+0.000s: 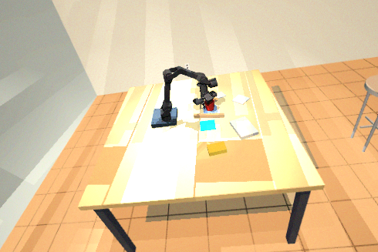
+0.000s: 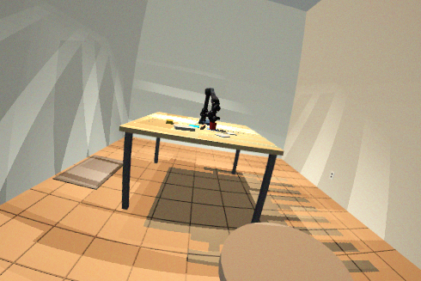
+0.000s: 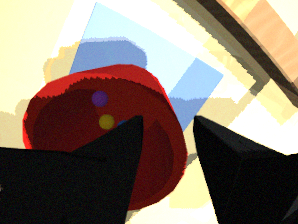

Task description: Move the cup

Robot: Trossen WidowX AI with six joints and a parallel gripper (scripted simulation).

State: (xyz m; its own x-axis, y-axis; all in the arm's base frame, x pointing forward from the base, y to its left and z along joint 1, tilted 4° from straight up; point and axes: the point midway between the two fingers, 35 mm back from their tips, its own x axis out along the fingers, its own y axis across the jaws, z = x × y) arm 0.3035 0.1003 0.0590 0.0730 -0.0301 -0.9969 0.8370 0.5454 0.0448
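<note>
Now: the pale blue pad 50 mm below my gripper tip, 20 mm ahead of it and 10 mm to the left of it. From my gripper tip the other things lie so: bright cyan pad (180 mm to the right, 50 mm below); then wooden stick (80 mm to the right, 40 mm below, 10 mm ahead); then red cup (30 mm ahead, 10 mm to the left).
</note>
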